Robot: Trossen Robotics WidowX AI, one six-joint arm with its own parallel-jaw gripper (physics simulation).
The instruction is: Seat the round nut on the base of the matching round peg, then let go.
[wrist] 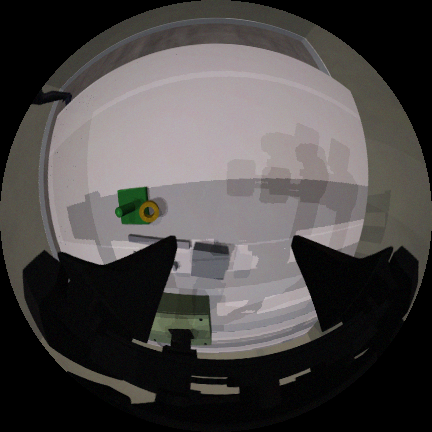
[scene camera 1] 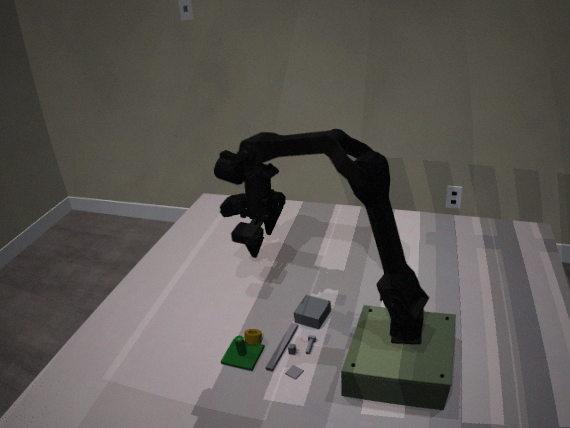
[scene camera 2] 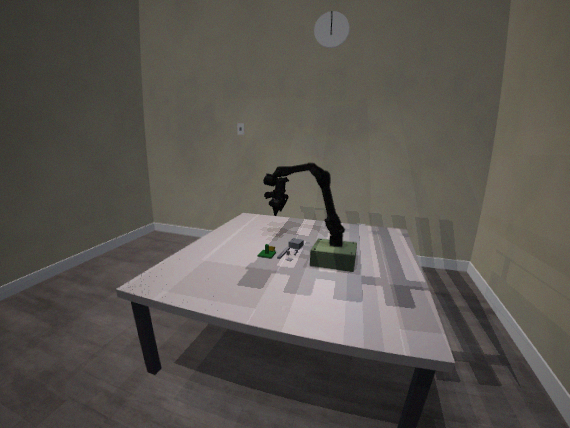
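Observation:
The round nut is a yellow ring (scene camera 1: pixel 253 340) (scene camera 2: pixel 272 249) (wrist: pixel 142 213) with an open hole. It is at the edge of the green square base (scene camera 1: pixel 250 359) (scene camera 2: pixel 265 255) (wrist: pixel 134 195), beside the green round peg (scene camera 1: pixel 241 347) (scene camera 2: pixel 267 249) (wrist: pixel 125 208) and not around it. Whether it rests on the base's edge or on the table beside it I cannot tell. The peg stands upright on the base. My gripper (scene camera 1: pixel 262 245) (scene camera 2: pixel 279 212) (wrist: pixel 236 242) is open and empty, high above the table and well away from the nut, towards the back in the scene views.
A grey block (scene camera 1: pixel 312 311) (scene camera 2: pixel 296 244) (wrist: pixel 210 262) and a long grey bar (scene camera 1: pixel 282 347) (wrist: pixel 159 241) lie between the green base and the arm's green mounting box (scene camera 1: pixel 395 392) (scene camera 2: pixel 333 259) (wrist: pixel 185 305). A small cube (scene camera 1: pixel 292 349), a bolt (scene camera 1: pixel 310 344) and a flat square (scene camera 1: pixel 294 372) lie there too.

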